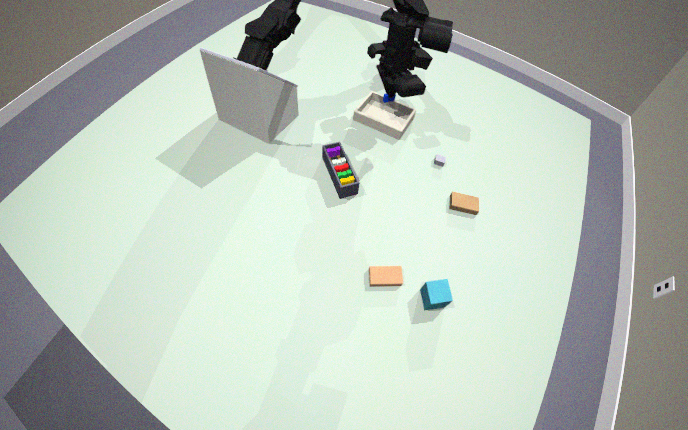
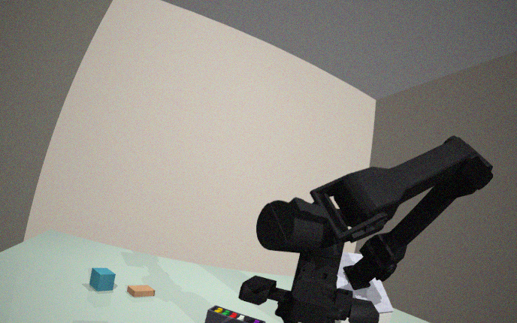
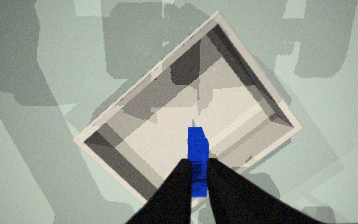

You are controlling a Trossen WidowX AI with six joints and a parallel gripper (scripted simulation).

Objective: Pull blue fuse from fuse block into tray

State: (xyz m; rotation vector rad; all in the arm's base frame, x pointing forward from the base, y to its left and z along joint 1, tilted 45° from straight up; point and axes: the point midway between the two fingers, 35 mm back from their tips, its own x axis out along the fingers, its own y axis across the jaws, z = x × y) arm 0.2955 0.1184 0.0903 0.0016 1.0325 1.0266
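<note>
Now: gripper tip 1 cm above the blue fuse. From my gripper tip the other things lie so: purple fuse 6 cm behind, 19 cm to the right, 5 cm below; then white tray 7 cm below; then small grey cube 17 cm ahead, 8 cm to the right, 7 cm below.
</note>
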